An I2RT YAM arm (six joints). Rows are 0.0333 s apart.
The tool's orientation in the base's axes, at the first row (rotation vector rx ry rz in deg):
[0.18, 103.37, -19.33]
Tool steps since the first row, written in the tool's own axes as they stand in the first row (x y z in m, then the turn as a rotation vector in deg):
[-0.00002, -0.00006, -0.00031, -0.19, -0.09, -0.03]
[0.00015, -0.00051, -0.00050, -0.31, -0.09, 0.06]
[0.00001, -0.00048, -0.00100, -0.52, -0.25, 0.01]
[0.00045, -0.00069, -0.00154, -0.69, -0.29, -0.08]
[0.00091, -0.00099, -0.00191, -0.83, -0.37, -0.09]
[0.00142, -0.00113, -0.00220, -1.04, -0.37, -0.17]
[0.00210, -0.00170, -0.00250, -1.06, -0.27, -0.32]
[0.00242, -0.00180, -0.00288, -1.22, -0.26, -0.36]
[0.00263, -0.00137, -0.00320, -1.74, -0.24, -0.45]
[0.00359, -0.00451, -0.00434, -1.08, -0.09, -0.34]
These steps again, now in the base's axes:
[-0.00030, 0.00002, 0.00010, 0.01, -0.05, 0.21]
[-0.00060, -0.00040, 0.00008, 0.12, -0.05, 0.30]
[-0.00104, -0.00023, 0.00032, 0.10, -0.15, 0.55]
[-0.00170, -0.00039, 0.00007, 0.05, -0.14, 0.74]
[-0.00223, -0.00067, -0.00022, 0.07, -0.19, 0.89]
[-0.00266, -0.00083, -0.00061, 0.04, -0.13, 1.11]
[-0.00323, -0.00142, -0.00106, -0.07, 0.00, 1.14]
[-0.00369, -0.00149, -0.00126, -0.07, 0.05, 1.30]
[-0.00397, -0.00104, -0.00149, -0.01, 0.18, 1.80]
[-0.00586, -0.00395, -0.00144, -0.06, 0.18, 1.12]

